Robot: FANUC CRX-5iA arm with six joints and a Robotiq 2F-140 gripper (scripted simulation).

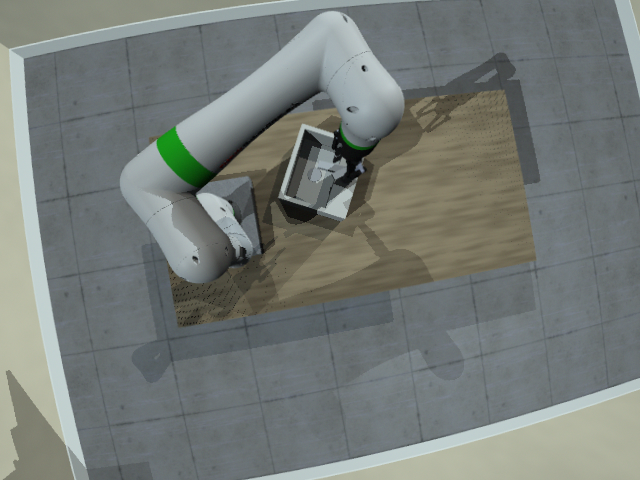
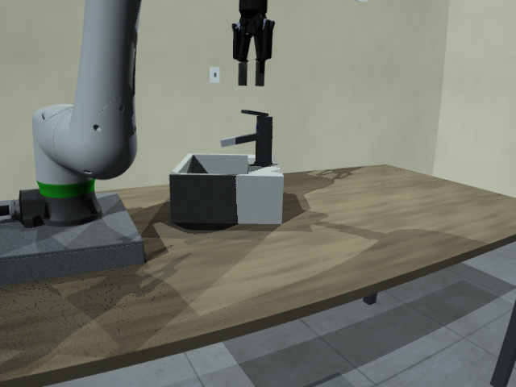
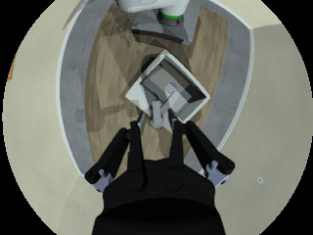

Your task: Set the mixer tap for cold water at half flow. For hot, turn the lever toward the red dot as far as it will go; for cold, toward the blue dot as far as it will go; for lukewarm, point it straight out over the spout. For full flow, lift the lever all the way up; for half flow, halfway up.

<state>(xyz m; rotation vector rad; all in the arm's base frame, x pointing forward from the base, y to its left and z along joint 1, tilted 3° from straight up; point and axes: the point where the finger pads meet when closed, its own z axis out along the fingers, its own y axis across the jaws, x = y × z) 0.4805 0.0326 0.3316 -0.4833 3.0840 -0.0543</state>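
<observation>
Now: hand 20 mm short of the lever, 10 mm to the right of it and 110 mm above it. From my hand the other things lie so: basin: 40 mm behind, 80 mm to the left, 340 mm below.
</observation>
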